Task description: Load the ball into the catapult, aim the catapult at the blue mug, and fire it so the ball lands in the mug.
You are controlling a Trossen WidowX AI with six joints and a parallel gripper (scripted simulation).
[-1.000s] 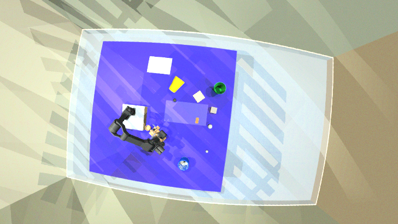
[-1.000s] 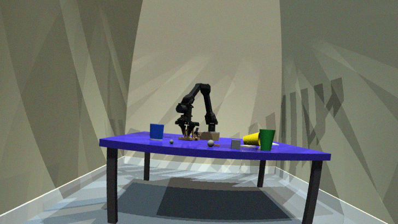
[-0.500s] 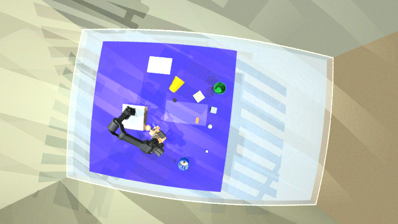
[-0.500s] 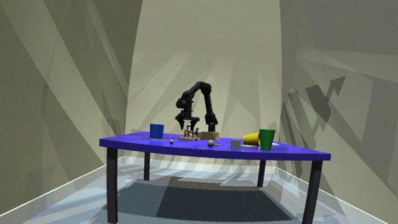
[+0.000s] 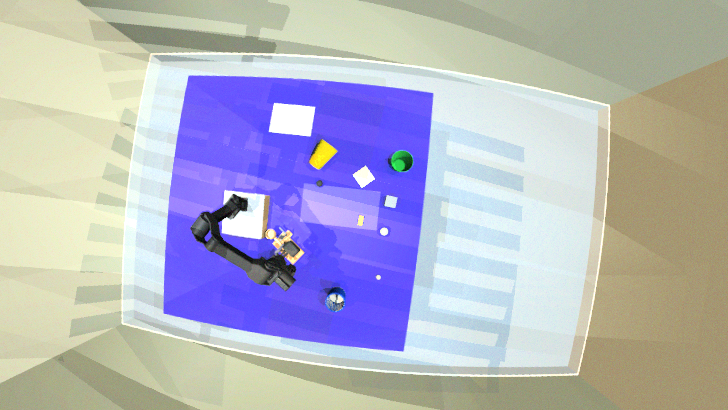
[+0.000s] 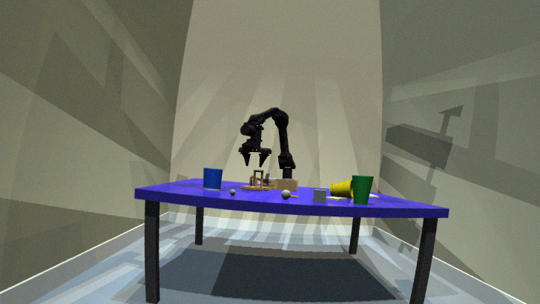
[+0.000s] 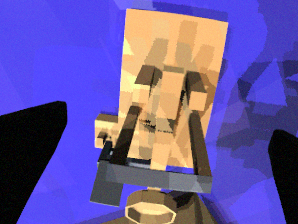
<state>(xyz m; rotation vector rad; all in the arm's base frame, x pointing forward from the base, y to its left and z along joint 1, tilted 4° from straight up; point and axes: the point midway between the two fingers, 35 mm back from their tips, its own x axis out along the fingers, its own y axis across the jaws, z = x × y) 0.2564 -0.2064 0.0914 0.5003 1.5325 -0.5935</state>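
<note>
The catapult frame is 4 cm below my gripper tip, 4 cm behind it and 3 cm to the left of it. Also, from my gripper tip: blue mug: 23 cm ahead, 19 cm to the right, 9 cm below; then wooden catapult: 7 cm below, 6 cm to the left, 5 cm behind; then black ball: 34 cm to the left, 11 cm below, 10 cm ahead.
</note>
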